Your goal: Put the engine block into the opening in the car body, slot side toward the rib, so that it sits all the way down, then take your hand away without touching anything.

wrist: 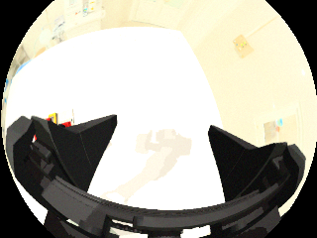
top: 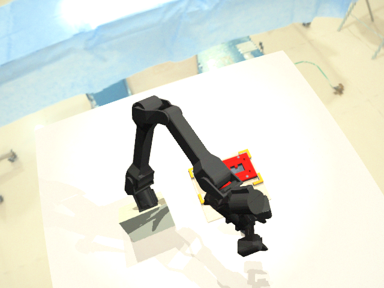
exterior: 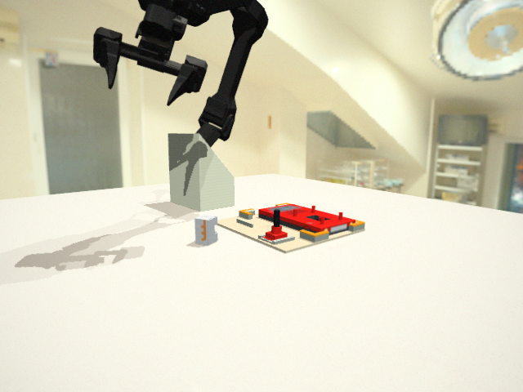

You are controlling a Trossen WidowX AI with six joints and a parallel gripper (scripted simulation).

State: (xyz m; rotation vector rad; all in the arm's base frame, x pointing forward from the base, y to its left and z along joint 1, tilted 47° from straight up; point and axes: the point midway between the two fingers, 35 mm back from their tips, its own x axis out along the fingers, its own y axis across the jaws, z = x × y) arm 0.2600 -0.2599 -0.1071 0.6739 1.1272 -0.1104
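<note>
The engine block lies 240 mm below my gripper tip, 120 mm to the left of it and 10 mm ahead of it. The rest, counted from my gripper tip: black post 230 mm below, 220 mm to the left, 90 mm ahead.
</note>
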